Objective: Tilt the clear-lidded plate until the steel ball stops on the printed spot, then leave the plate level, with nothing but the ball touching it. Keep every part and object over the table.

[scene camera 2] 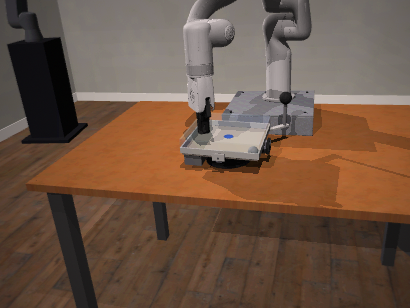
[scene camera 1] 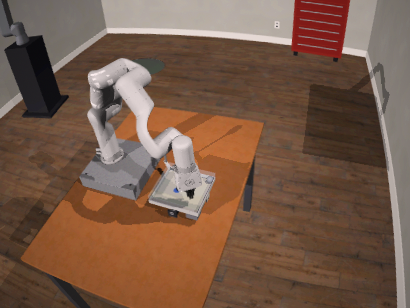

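Note:
The clear-lidded plate (scene camera 1: 168,203) (scene camera 2: 199,152) is a shallow square tray with pale walls on a dark pivot base. I cannot tell its exact tilt. The blue printed spot (scene camera 1: 176,190) (scene camera 2: 228,136) is near the middle of its floor. The grey steel ball (scene camera 1: 209,179) (scene camera 2: 253,149) lies in a corner, well apart from the spot, at the front right in scene camera 2. My gripper (scene camera 1: 190,194) (scene camera 2: 203,131) is shut and empty, pointing down over the plate's left part in scene camera 2. Its fingertips are at the lid; contact is unclear.
A thin lever with a black ball knob (scene camera 2: 285,97) stands beside the plate's right back corner in scene camera 2. The grey arm base block (scene camera 1: 117,170) (scene camera 2: 295,122) is behind. A grey block (scene camera 2: 194,160) sits beneath the plate's left front. The orange table (scene camera 1: 150,250) (scene camera 2: 125,175) supports everything.

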